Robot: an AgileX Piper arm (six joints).
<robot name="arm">
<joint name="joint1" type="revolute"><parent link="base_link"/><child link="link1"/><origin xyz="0 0 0.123" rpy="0 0 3.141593"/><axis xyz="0 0 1"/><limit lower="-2.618" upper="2.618"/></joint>
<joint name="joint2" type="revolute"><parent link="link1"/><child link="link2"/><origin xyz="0 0 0" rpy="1.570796 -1.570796 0"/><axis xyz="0 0 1"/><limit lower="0" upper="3.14"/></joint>
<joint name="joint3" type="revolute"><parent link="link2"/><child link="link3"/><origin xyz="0.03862 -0.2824 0" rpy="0 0 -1.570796"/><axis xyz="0 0 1"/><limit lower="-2.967" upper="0"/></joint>
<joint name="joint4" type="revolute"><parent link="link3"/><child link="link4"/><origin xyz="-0.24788 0.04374 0" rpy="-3.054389 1.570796 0"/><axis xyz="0 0 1"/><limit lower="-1.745" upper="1.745"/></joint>
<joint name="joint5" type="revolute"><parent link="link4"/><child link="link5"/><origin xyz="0 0 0" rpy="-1.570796 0 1.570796"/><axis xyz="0 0 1"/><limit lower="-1.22" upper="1.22"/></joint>
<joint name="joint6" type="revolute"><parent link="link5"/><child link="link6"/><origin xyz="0 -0.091 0" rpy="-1.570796 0 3.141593"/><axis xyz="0 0 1"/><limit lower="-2.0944" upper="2.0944"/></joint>
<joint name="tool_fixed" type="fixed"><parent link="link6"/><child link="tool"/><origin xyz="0 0 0" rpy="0 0 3.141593"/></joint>
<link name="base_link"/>
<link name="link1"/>
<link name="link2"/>
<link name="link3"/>
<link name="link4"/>
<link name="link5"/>
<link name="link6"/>
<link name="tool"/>
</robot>
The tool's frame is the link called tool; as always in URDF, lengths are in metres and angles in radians.
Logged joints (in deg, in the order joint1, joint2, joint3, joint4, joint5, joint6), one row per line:
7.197, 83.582, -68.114, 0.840, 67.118, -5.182
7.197, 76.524, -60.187, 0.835, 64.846, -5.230
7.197, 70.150, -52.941, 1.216, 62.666, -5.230
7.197, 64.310, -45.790, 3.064, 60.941, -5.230
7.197, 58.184, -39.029, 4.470, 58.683, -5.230
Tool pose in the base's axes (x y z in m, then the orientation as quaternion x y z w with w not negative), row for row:
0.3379, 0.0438, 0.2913, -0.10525, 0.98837, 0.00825, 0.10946
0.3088, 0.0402, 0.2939, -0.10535, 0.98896, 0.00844, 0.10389
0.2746, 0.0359, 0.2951, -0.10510, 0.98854, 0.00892, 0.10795
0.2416, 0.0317, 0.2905, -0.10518, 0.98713, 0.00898, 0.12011
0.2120, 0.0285, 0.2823, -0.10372, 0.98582, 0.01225, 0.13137
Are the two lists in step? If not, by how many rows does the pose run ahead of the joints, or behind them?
The pose runs 2 rows behind the joints: the pose in row i belongs to the joints in row i - 2.
